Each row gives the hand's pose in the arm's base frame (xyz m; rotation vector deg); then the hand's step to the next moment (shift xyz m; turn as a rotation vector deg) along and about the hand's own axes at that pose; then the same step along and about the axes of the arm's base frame.
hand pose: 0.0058 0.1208 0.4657 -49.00 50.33 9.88
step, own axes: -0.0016 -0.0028 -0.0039 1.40 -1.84 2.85
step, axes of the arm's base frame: -0.0021 -0.0044 0.0015 3.48 0.55 1.02
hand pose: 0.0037 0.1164 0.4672 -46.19 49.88 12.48
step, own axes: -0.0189 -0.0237 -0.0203 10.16 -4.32 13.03
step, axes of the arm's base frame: -0.0129 -0.0281 0.0194 16.38 4.80 -0.39
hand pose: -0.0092 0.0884 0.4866 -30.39 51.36 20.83
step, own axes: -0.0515 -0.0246 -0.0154 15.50 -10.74 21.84
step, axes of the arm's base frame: -0.0271 -0.0330 0.0409 28.36 5.08 1.59
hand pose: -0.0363 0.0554 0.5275 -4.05 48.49 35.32
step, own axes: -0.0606 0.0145 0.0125 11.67 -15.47 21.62
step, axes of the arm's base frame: -0.0296 -0.0136 0.0546 28.83 -0.73 3.35
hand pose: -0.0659 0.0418 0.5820 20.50 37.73 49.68
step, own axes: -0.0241 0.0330 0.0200 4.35 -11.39 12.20
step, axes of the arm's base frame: -0.0173 0.0003 0.0421 16.77 -3.80 1.31
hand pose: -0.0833 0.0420 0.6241 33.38 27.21 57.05
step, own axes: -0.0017 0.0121 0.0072 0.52 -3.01 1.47
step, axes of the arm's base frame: -0.0041 0.0019 0.0135 3.06 -1.14 -0.91
